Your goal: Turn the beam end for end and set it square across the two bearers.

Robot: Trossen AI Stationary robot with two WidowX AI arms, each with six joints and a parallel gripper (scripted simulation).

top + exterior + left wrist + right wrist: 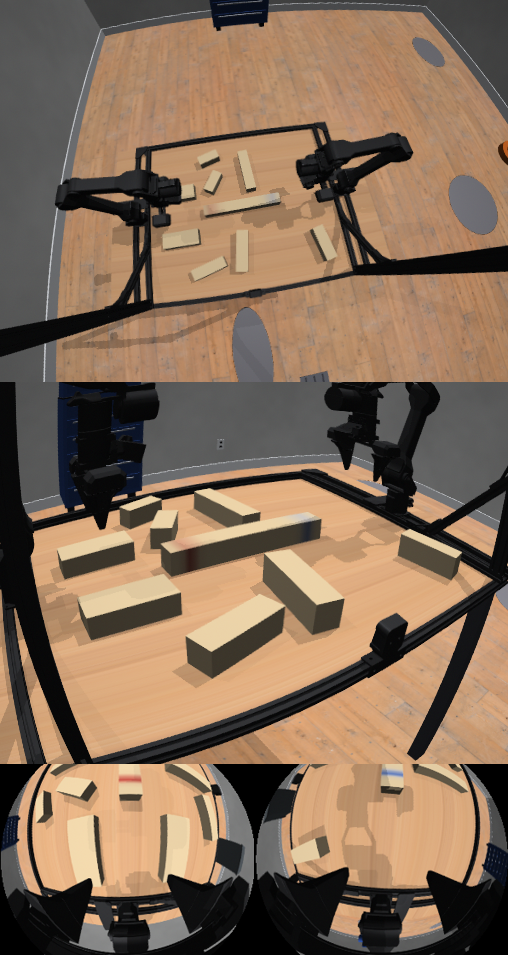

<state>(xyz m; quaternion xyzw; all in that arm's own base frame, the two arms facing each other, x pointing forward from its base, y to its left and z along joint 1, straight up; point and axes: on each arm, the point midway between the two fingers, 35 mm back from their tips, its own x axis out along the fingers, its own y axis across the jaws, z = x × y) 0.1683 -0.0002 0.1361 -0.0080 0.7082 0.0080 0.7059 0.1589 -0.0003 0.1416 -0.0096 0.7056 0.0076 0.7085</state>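
Now: the beam 29 cm to the right of my left hand and 13 cm below it.
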